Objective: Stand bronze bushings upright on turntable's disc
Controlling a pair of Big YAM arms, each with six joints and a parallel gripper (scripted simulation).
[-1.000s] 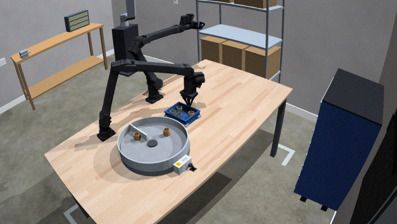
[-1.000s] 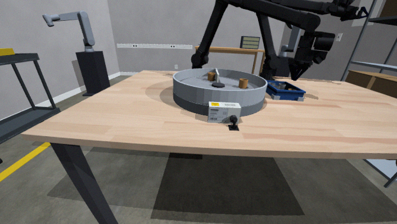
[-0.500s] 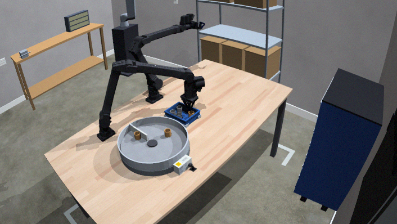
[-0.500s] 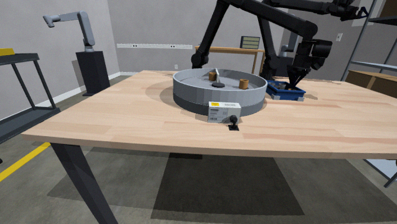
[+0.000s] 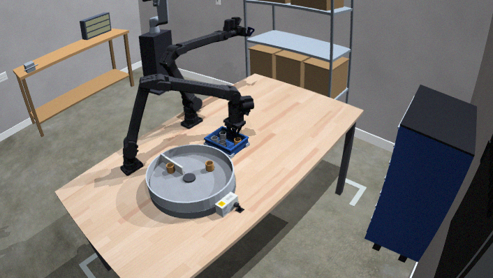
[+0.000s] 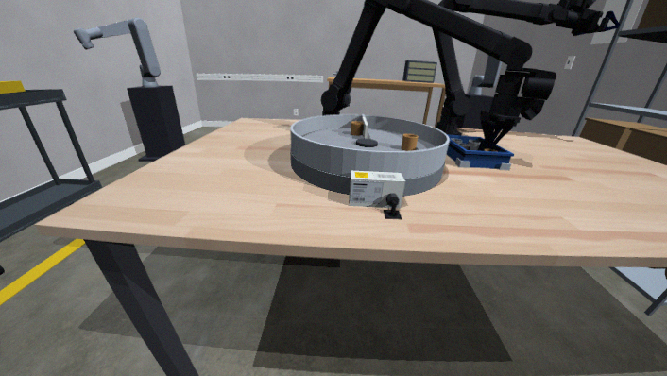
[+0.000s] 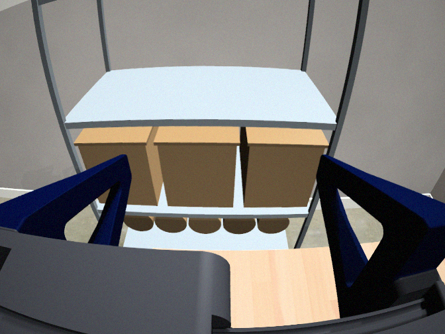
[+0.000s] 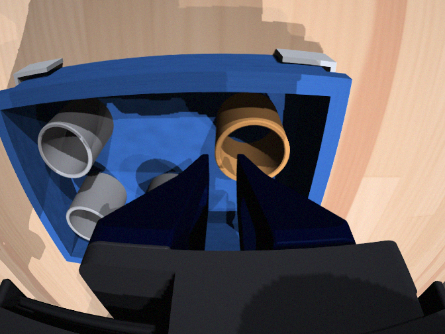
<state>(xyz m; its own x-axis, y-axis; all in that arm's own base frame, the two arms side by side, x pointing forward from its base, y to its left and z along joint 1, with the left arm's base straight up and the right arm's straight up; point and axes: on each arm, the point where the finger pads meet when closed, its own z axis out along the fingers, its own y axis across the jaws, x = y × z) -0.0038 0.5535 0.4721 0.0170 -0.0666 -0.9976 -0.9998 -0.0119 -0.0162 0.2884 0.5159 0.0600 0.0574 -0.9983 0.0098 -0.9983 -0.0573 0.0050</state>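
The blue crate is 40 mm below my right hand, 40 mm behind it and 30 mm to the right of it. Round my right hand: turntable disc: 390 mm to the right, 10 mm below, 10 mm ahead.
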